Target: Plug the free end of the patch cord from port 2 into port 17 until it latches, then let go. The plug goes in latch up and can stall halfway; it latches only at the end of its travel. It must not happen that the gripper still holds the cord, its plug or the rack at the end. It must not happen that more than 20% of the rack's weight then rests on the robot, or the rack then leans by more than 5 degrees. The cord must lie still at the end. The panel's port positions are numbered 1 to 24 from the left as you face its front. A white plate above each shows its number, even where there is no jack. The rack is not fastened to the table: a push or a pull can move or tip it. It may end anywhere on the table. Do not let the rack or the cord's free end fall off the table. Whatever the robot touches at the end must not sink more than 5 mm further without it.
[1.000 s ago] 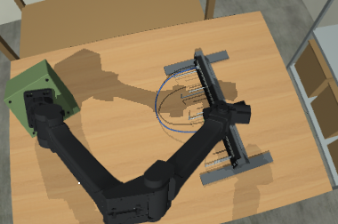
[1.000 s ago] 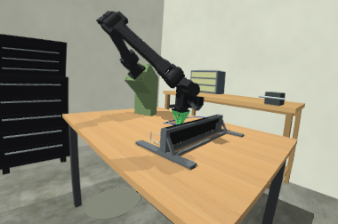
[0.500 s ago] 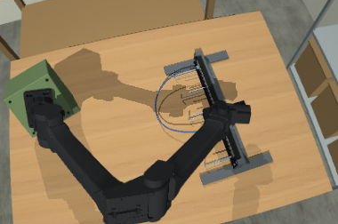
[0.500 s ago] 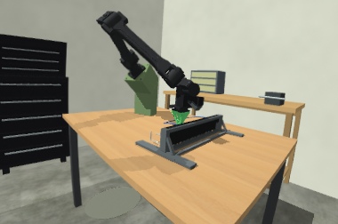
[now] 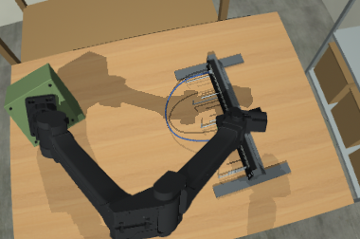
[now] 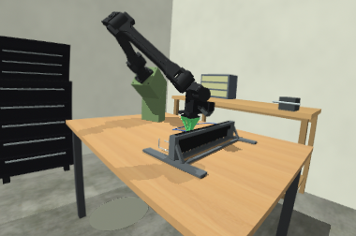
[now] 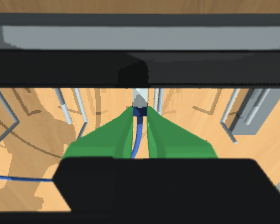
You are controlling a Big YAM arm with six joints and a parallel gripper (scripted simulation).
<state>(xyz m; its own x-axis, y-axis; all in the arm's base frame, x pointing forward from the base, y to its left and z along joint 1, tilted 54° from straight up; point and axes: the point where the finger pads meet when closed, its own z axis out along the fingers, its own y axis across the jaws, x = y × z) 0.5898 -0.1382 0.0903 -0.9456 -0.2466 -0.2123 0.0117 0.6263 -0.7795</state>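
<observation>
My gripper is now 20 mm short of the plug.
</observation>
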